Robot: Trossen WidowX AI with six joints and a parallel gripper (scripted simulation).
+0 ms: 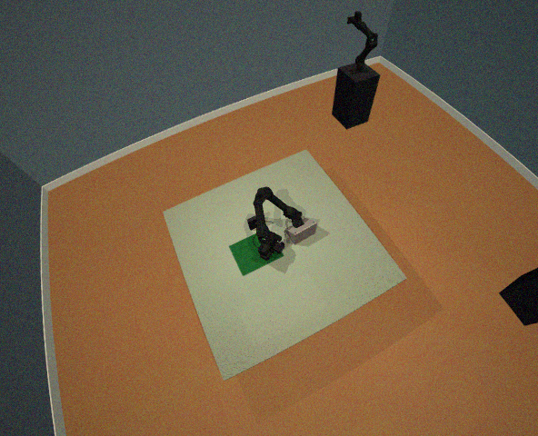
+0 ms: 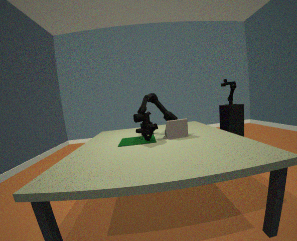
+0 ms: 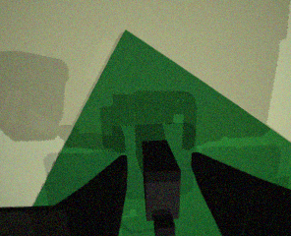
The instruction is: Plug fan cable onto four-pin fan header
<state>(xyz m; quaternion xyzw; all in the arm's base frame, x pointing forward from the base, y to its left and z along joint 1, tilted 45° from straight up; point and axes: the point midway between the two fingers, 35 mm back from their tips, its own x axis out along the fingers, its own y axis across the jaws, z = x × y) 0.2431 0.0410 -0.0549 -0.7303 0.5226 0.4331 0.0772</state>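
The white header is 11 cm to the right of my gripper tip and 2 cm below it. From my gripper tip the other things lie so: green board (9 cm ahead, 6 cm to the right, 3 cm below); dark fan plug (1 cm to the right, 1 cm above); black fan (23 cm to the right, 4 cm above).
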